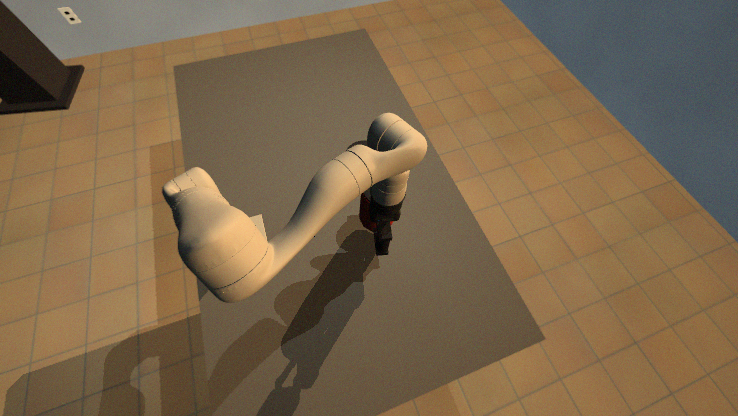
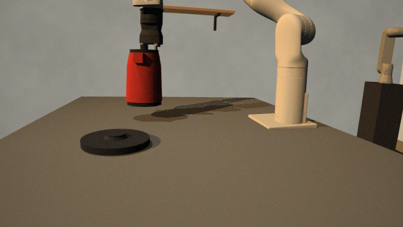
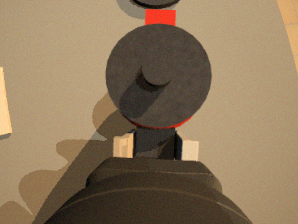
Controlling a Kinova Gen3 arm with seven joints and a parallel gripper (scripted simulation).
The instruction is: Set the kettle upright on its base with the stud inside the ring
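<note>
Right now my hand is 5 cm above the red kettle and 3 cm to the right of it. The rest, counted from my hand: black base: 33 cm to the left, 18 cm below, 1 cm ahead.
</note>
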